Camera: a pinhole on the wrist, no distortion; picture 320 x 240 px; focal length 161.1 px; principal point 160.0 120.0 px. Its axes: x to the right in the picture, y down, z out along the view. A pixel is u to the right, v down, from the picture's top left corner.
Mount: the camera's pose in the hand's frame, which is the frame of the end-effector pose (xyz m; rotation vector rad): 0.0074 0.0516 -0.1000 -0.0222 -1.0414 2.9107
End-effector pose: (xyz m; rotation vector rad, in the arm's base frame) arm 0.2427 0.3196 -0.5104 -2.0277 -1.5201 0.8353
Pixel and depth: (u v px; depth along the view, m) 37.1 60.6 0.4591
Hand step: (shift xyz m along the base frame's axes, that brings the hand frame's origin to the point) -0.2712 0.3751 -0.2344
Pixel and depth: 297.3 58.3 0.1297
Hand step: -0.0348 -0.1042 -0.0120
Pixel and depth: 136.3 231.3 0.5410
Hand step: -0.4408 0.2148 0.3316
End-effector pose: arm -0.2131 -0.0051 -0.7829 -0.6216 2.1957 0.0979
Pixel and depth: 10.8 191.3 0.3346
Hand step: 0.0206 -0.3571 -0.2257
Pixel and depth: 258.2 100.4 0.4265
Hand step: 0.4031 0.0332 0.0473
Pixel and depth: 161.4 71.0 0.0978
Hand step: -0.0124 0.0076 -0.0018
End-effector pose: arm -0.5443 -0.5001 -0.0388 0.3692 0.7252 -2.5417
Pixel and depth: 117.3 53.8 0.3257
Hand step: -0.1342 -0.1210 0.1854
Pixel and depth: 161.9 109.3 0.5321
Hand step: -0.1604 0.0142 0.3901
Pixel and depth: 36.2 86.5 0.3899
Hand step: -0.3612 -0.1358 0.1597
